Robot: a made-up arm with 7 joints. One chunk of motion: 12 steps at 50 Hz.
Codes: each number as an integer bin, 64 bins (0 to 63) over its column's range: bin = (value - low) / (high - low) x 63, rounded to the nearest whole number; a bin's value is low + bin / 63 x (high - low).
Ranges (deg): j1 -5..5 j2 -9..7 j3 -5..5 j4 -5..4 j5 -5..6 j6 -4..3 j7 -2..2
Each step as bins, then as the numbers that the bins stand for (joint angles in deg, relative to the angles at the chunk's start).
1 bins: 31 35 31 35 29 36 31
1 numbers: -0.08 -0.11 -0.08 0.00 0.06 0.00 -0.03
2 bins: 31 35 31 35 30 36 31
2 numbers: -0.08 -0.11 -0.08 0.00 0.24 0.00 -0.03
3 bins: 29 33 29 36 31 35 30
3 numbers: -0.40 -0.62 -0.40 0.14 0.41 -0.11 -0.10
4 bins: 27 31 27 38 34 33 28
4 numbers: -0.71 -1.13 -0.71 0.43 0.94 -0.33 -0.22
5 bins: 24 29 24 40 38 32 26
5 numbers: -1.19 -1.63 -1.19 0.71 1.63 -0.44 -0.35
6 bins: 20 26 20 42 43 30 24
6 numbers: -1.83 -2.40 -1.83 1.00 2.51 -0.67 -0.48
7 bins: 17 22 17 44 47 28 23
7 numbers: -2.30 -3.41 -2.30 1.29 3.21 -0.89 -0.54
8 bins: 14 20 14 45 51 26 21
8 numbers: -2.78 -3.92 -2.78 1.43 3.90 -1.11 -0.67
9 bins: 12 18 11 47 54 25 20
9 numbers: -3.10 -4.43 -3.25 1.71 4.43 -1.22 -0.73
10 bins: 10 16 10 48 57 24 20
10 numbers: -3.41 -4.94 -3.41 1.86 4.95 -1.33 -0.73
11 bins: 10 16 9 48 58 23 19
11 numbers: -3.41 -4.94 -3.57 1.86 5.13 -1.44 -0.79
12 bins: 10 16 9 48 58 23 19
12 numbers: -3.41 -4.94 -3.57 1.86 5.13 -1.44 -0.79
